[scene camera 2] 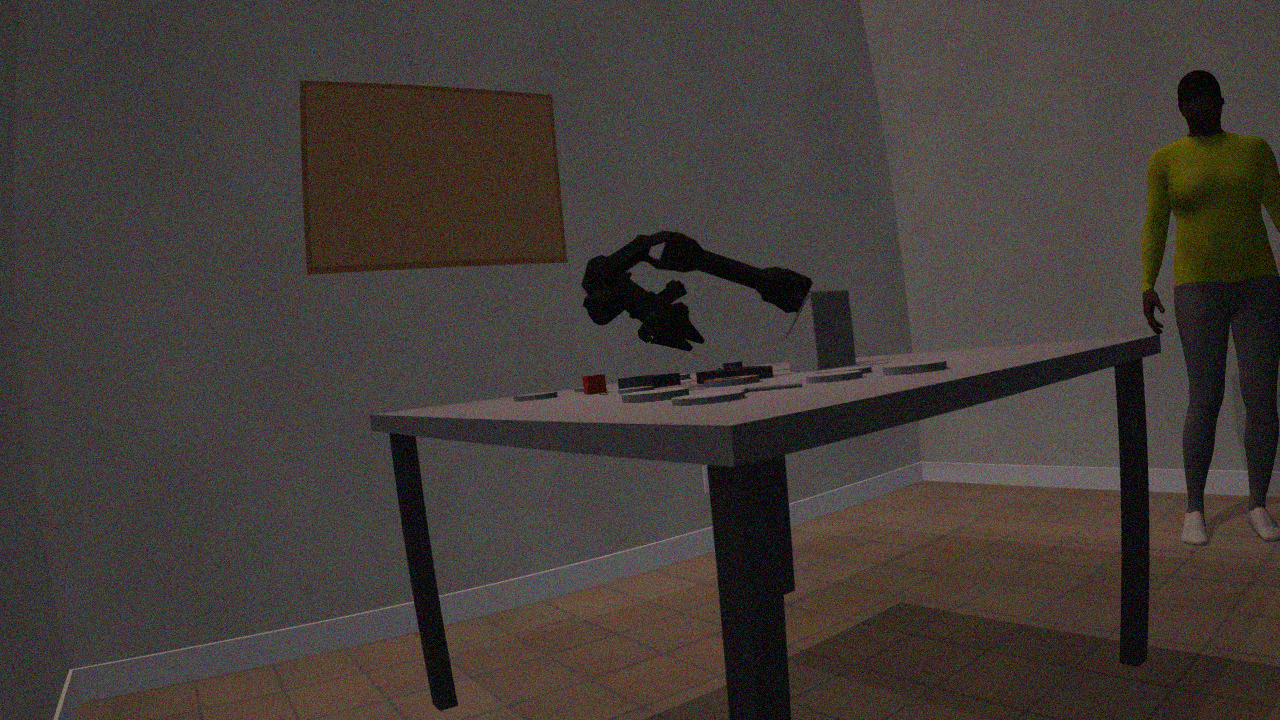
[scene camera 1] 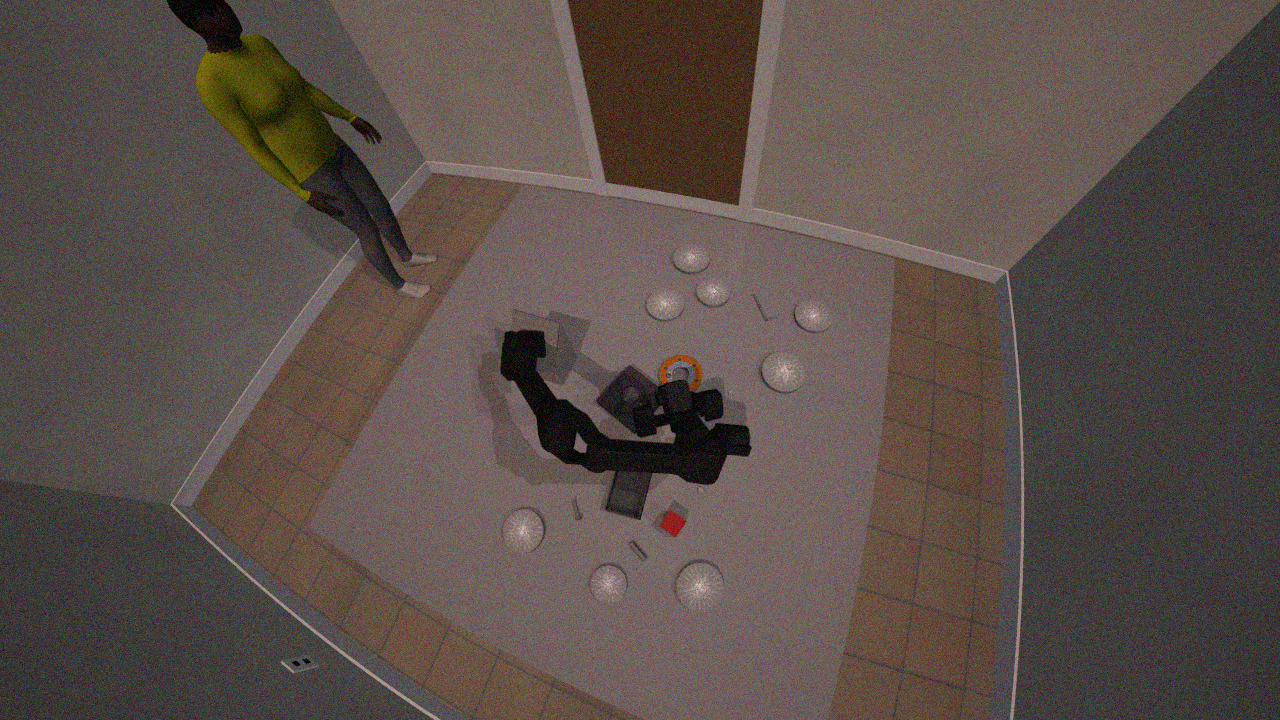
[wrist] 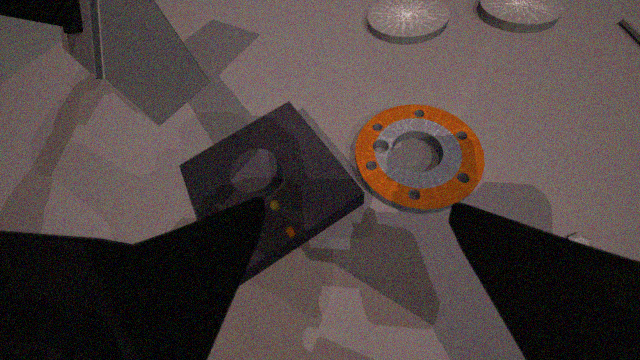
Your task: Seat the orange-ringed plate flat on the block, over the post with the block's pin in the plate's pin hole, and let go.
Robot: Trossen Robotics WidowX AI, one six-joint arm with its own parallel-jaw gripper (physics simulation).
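Places are measured from the arm's base along level axes (x right, y back, z down), in centimetres.
Where they show: gripper, fingertip midpoint: (scene camera 2: 697, 345) (wrist: 357, 209); arm's base at its link origin: (scene camera 2: 815, 314) (scene camera 1: 533, 343).
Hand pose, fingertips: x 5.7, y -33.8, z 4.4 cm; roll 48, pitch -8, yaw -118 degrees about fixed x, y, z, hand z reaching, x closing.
Observation:
Things, the pixels of their centre, and the offset from my fingertips. "pt": a spot on its surface instead.
- orange-ringed plate at the middle of its body: (wrist: 415, 154) (scene camera 2: 731, 381) (scene camera 1: 680, 375) dx -9.2, dy -1.2, dz +7.4 cm
- dark square block at the middle of its body: (wrist: 262, 180) (scene camera 2: 733, 371) (scene camera 1: 631, 397) dx -0.6, dy +9.4, dz +6.1 cm
- round post at a spot on its surface: (wrist: 262, 165) pt dx -1.2, dy +8.9, dz +4.2 cm
- small yellow pin at a spot on its surface: (wrist: 274, 205) pt dx +1.0, dy +6.5, dz +5.1 cm
- orange mark at a spot on its surface: (wrist: 290, 231) pt dx +2.0, dy +4.4, dz +5.5 cm
- red cube at the middle of its body: (scene camera 2: 594, 384) (scene camera 1: 673, 523) dx +26.2, dy -6.3, dz +6.0 cm
- dark tray at the middle of its body: (scene camera 2: 648, 381) (scene camera 1: 629, 488) dx +20.7, dy +4.8, dz +6.8 cm
The orange-ringed plate (scene camera 1: 681, 360) (scene camera 2: 735, 380) (wrist: 472, 155) lies flat on the table beside the block, close to its right corner in the wrist view. Its small pin hole (wrist: 381, 145) is on the side facing the block. The dark square block (scene camera 1: 617, 395) (wrist: 320, 175) carries a round post (wrist: 262, 165), a small yellow pin (wrist: 274, 205) and an orange mark (wrist: 290, 231). My gripper (scene camera 1: 676, 410) (scene camera 2: 696, 343) (wrist: 357, 209) is open and empty, above the table. In the wrist view its left finger covers part of the block, and its right fingertip shows just below the plate's lower right edge.
Several pale discs (scene camera 1: 783, 370) (wrist: 407, 17) lie around the table. A red cube (scene camera 1: 673, 522) (scene camera 2: 594, 384) lies near a dark tray (scene camera 1: 629, 494) (scene camera 2: 648, 381). Thin rods (scene camera 1: 637, 549) lie on the table. A grey upright box (scene camera 2: 832, 326) stands near the arm's base.

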